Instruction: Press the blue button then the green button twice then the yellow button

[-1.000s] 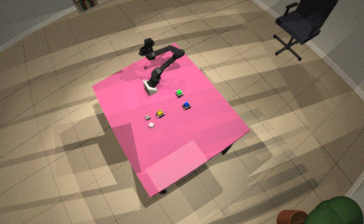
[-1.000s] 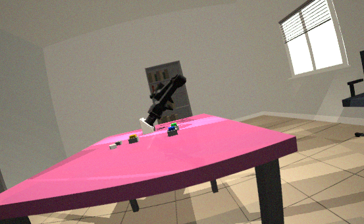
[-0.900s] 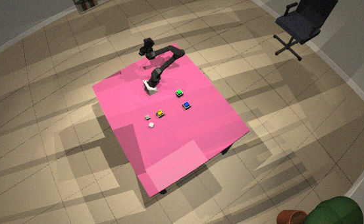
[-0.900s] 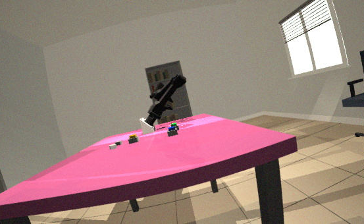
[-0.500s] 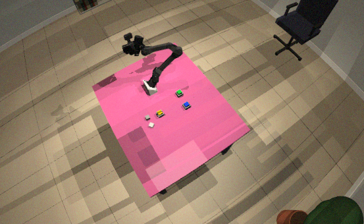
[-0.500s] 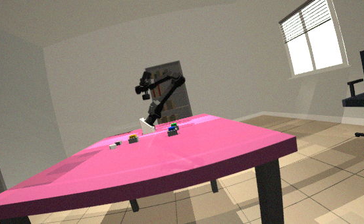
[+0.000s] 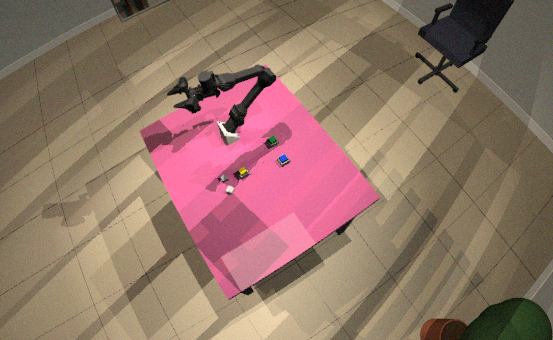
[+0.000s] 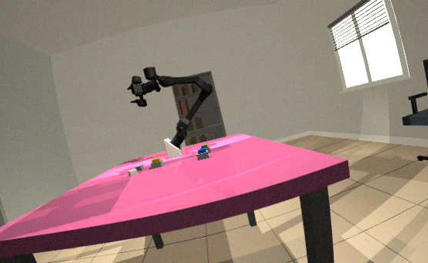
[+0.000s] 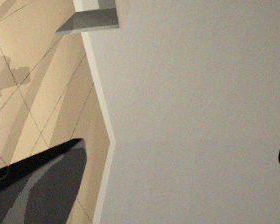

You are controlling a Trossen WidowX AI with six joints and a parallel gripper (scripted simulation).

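Now: gripper tip 38 cm to the right of the blue button, 38 cm above it and 33 cm short of it. Also, from my gripper tip: grey block 40 cm below, 27 cm ahead, 7 cm to the left; white block 40 cm below, 34 cm ahead, 7 cm to the left; yellow button 38 cm below, 29 cm ahead, 17 cm to the left.
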